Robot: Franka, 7 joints.
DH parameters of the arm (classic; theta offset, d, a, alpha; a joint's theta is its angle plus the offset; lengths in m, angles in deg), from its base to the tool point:
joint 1: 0 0.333 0 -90
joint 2: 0 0 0 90
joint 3: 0 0.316 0.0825 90
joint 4: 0 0 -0.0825 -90
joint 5: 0 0.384 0 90
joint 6: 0 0 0.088 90
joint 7: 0 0.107 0 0
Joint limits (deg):
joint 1: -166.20..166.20
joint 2: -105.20..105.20
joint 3: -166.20..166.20
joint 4: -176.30..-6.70
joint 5: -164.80..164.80
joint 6: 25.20..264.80
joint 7: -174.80..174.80
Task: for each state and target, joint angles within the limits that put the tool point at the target. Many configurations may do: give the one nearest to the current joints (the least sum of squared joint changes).
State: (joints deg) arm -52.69 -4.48 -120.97 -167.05 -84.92 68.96 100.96
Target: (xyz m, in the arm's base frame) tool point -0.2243 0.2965 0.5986
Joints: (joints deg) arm -70.80 26.29 -147.63 -136.56 -93.13 60.61 100.96
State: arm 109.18 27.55 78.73 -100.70 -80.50 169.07 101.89
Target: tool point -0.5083 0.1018 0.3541
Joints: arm 88.91 22.95 71.81 -131.24 -88.42 179.20 101.89
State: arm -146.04 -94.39 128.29 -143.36 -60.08 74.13 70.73
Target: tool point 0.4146 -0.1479 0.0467
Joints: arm -130.00 -86.64 138.31 -117.76 -66.07 78.29 70.73
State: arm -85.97 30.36 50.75 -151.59 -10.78 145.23 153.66
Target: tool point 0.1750 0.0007 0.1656
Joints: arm -99.22 28.86 72.06 -167.02 0.15 98.29 153.66
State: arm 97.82 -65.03 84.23 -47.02 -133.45 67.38 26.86
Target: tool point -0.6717 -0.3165 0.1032
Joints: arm 61.78 -105.20 109.62 -68.83 -135.09 77.84 26.86
